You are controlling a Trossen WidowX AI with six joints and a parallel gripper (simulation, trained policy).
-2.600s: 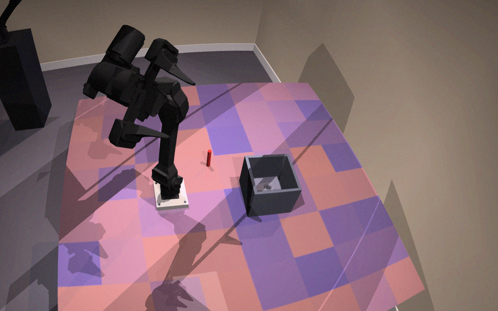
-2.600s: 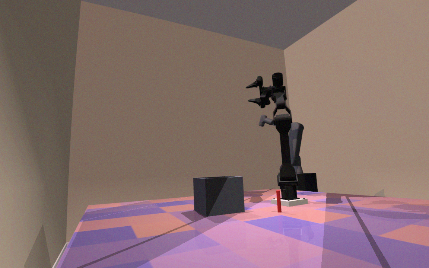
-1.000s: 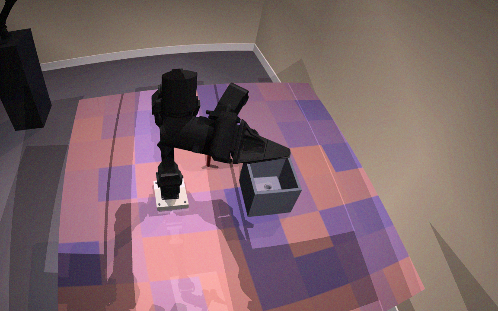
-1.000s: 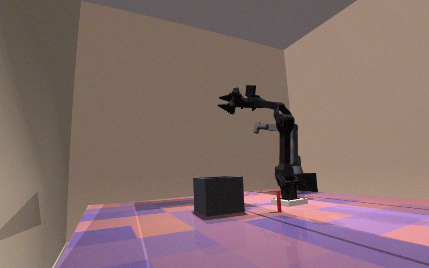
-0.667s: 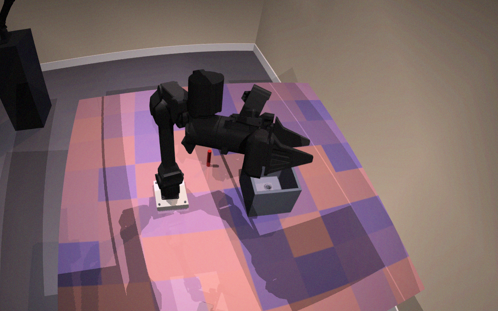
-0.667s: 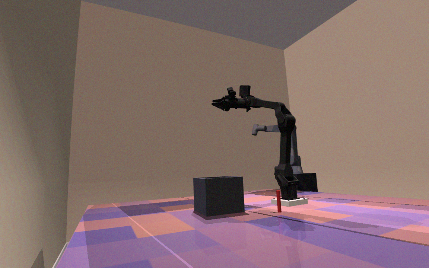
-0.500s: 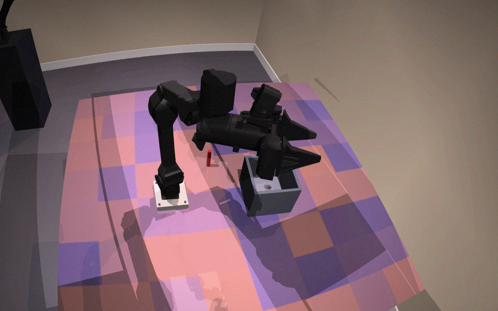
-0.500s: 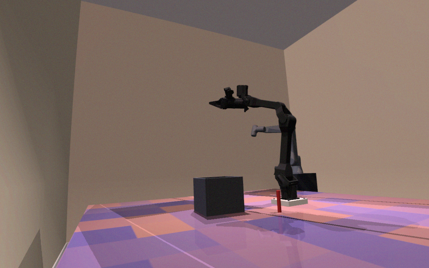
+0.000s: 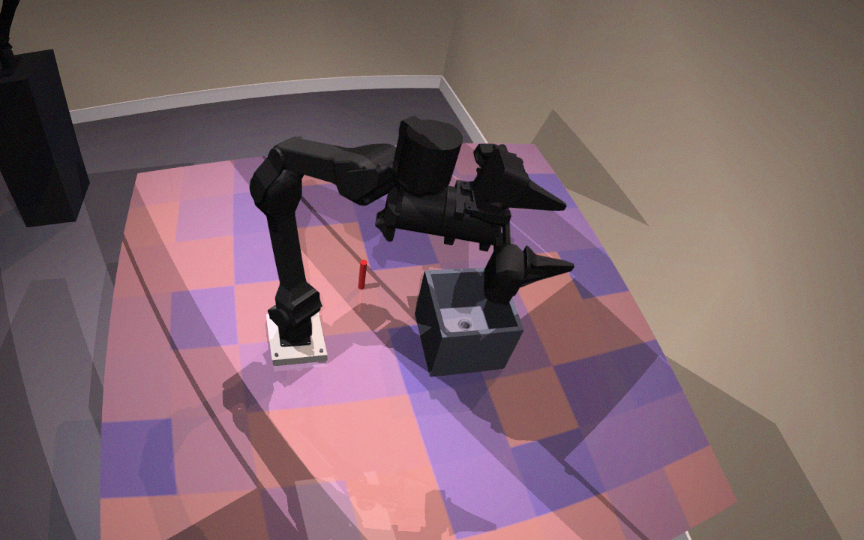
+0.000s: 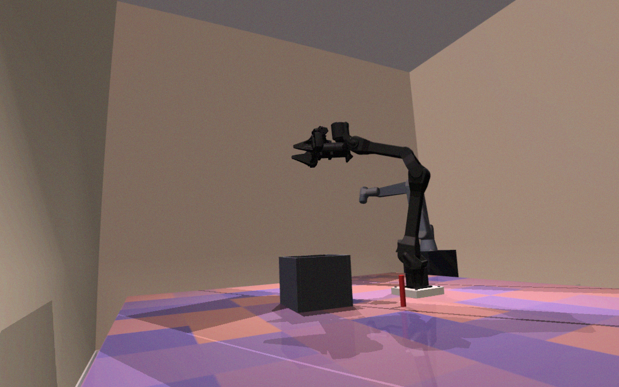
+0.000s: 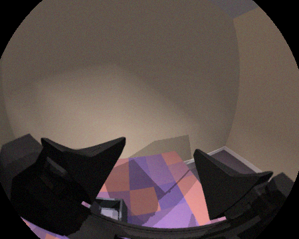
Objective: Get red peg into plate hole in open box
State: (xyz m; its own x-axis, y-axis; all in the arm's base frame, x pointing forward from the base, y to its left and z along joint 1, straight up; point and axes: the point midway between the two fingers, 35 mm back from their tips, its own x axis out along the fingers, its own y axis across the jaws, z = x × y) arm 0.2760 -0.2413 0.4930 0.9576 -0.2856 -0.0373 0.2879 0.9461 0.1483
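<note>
The red peg is 15 cm behind my gripper tip, 37 cm to the left of it and 47 cm below it. The rest, counted from my gripper tip: plate 3 cm ahead, 20 cm to the left, 46 cm below.
</note>
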